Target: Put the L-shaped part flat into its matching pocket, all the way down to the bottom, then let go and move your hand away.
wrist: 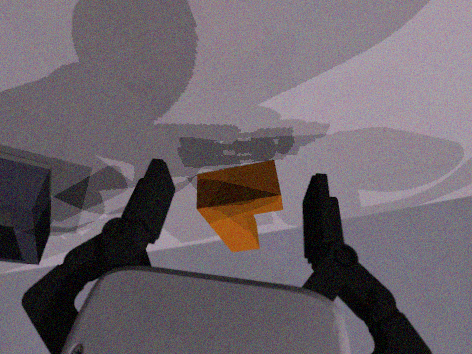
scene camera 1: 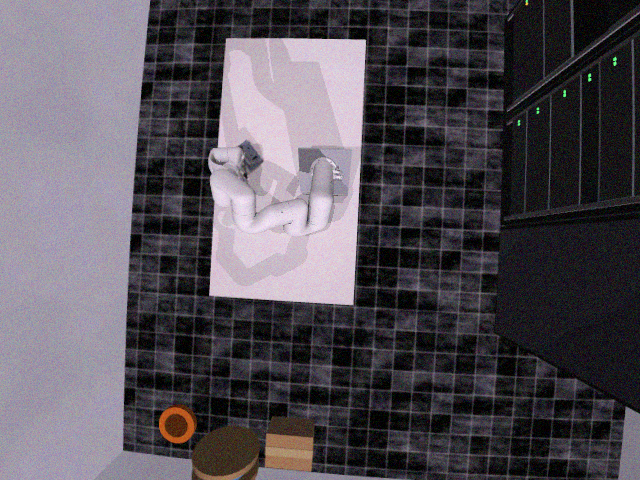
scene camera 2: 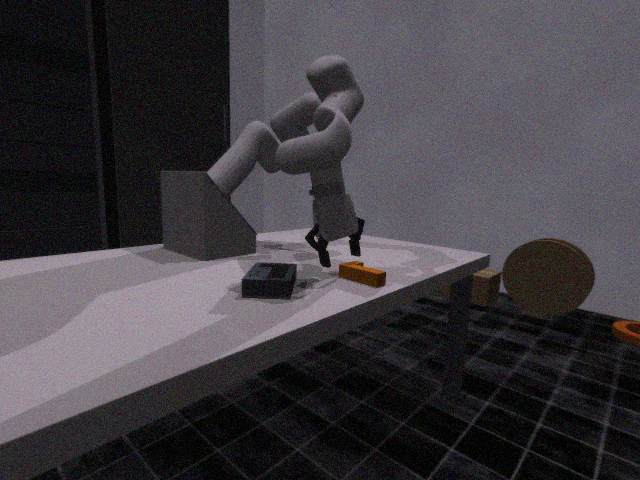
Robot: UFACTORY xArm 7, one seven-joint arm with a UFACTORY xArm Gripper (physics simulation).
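Where they show: gripper, fingertip midpoint: [wrist: 237, 180] [scene camera 2: 341, 261]; arm's base, origin of the base link: [scene camera 1: 323, 169] [scene camera 2: 206, 197].
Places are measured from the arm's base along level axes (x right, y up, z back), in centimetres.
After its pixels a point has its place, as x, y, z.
Observation:
The orange L-shaped part [scene camera 2: 361, 274] {-11.3, -13.9, -51.1} [wrist: 237, 205] {-13.9, -12.9, -44.9} lies flat on the table, beside the pocket block and apart from it. The dark blue-grey block [scene camera 2: 268, 281] {10.9, -12.6, -47.6} [wrist: 25, 210] {-1.2, -12.3, -40.3} [scene camera 1: 252, 156] {5.7, -12.3, -39.6} has pockets in its top; in the wrist view part of it shows at the left edge. The pocket shapes are too dark to tell exactly. My gripper [scene camera 2: 340, 260] {-14.4, -13.1, -41.9} [wrist: 237, 180] {-14.4, -13.1, -41.9} is wide open and empty, above the table near the L-shaped part. In the wrist view the part shows between the two spread fingers, beyond them. The arm hides the part in scene camera 1.
The white table [scene camera 1: 279, 268] {-51.8, -15.9, -17.3} [scene camera 2: 155, 330] {31.6, -15.9, -49.4} carries the arm's grey wedge-shaped base [scene camera 2: 186, 217] {7.3, -5.2, -3.0}. The table's edge runs close to the L-shaped part. A dark cabinet [scene camera 1: 568, 268], an orange ring [scene camera 1: 176, 408], a brown round object [scene camera 1: 225, 449] and a wooden box [scene camera 1: 289, 452] stand away from the table.

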